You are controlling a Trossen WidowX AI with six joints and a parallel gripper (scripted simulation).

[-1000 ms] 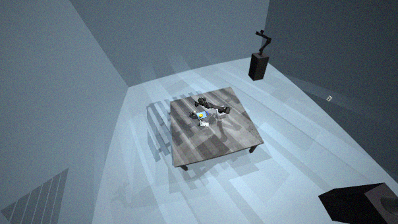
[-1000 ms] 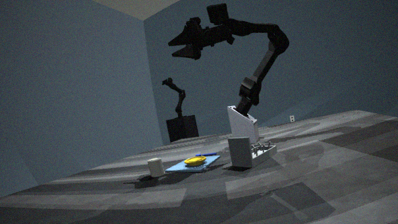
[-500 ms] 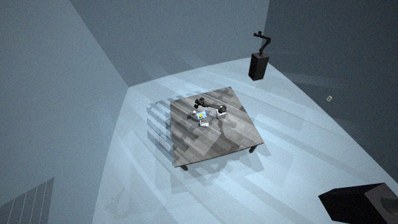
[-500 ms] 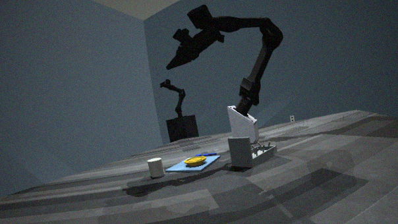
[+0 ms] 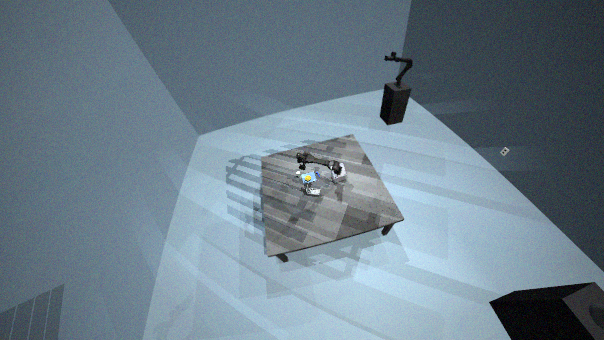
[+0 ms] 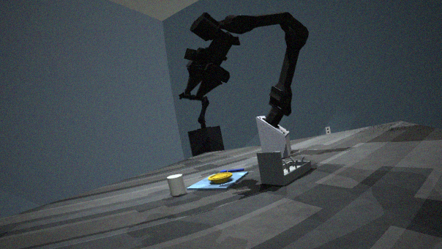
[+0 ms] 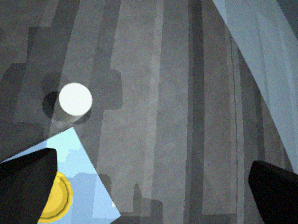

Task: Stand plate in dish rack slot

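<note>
My gripper tip is now 20 mm past the yellow plate, 30 mm to the right of it and 250 mm above it. From my gripper tip the other things lie so: white cup (80 mm ahead, 50 mm to the right, 240 mm below); then dish rack (40 mm behind, 220 mm to the left, 240 mm below); then light blue mat (30 mm behind, 20 mm to the left, 260 mm below).
</note>
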